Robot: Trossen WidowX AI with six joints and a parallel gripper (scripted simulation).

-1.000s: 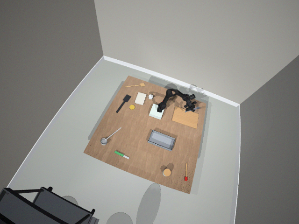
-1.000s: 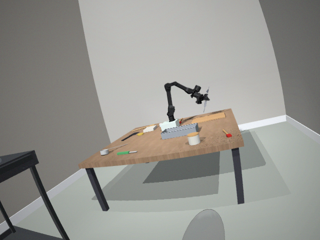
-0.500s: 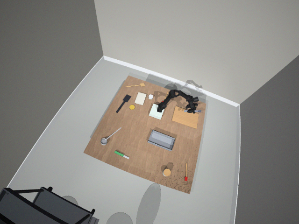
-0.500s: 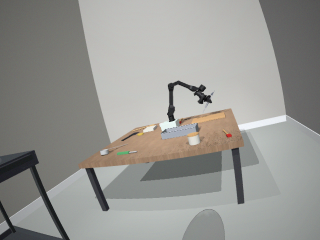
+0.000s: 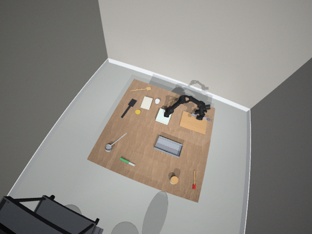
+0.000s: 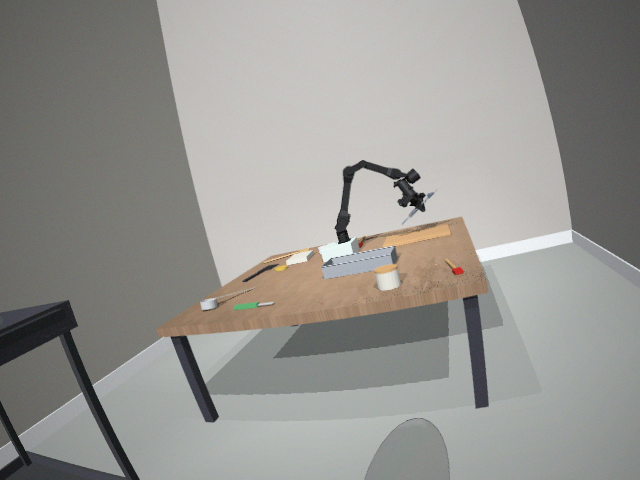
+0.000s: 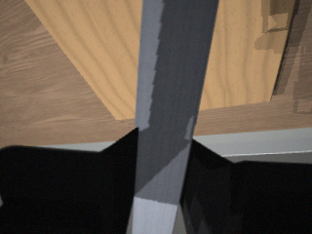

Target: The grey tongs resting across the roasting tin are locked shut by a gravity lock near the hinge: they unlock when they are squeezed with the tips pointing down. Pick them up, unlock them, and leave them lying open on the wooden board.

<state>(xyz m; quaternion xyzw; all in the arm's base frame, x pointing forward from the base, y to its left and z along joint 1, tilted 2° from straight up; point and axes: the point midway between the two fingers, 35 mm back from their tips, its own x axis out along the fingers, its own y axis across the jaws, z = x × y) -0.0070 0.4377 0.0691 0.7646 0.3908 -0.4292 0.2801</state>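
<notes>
Right now my gripper tip is 1 cm past the wooden board, 6 cm to the left of it and 12 cm above it. From my gripper tip the other things lie so: lidded canister (75 cm ahead, 27 cm to the right, 9 cm below); then grey roasting tin (39 cm ahead, 37 cm to the right, 10 cm below); then red-tipped tool (74 cm ahead, 3 cm to the right, 12 cm below).
</notes>
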